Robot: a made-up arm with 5 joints.
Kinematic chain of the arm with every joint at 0, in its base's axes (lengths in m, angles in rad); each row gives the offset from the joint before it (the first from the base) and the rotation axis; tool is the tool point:
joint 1: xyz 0 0 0.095 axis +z
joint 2: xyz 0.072 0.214 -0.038 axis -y
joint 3: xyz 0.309 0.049 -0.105 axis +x
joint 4: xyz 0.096 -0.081 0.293 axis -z
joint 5: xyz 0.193 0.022 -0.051 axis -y
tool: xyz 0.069 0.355 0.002
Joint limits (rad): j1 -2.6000..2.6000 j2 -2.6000..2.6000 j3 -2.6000..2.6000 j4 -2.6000..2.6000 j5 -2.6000..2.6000
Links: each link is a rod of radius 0.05 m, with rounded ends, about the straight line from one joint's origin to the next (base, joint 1, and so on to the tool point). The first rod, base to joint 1, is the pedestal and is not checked.
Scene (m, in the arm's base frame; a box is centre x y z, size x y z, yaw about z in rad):
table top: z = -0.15
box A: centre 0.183 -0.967 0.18 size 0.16 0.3 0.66 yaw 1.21
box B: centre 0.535 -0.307 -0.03 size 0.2 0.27 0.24 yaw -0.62
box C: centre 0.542 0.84 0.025 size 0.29 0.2 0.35 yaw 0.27
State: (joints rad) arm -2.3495 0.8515 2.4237 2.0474 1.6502
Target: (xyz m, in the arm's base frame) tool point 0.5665 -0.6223 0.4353
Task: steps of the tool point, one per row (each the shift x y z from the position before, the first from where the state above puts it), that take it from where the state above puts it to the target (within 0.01 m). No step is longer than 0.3 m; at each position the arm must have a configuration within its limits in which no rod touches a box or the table.
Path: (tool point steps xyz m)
1: 0.1152 0.0027 0.2354
2: 0.1484 0.0640 0.2125
3: 0.1655 0.1245 0.1737
4: 0.1482 -0.0251 -0.0714
5: 0.1490 0.0151 -0.0809
6: 0.1379 0.0554 -0.0877
7: 0.1143 0.0913 -0.0911

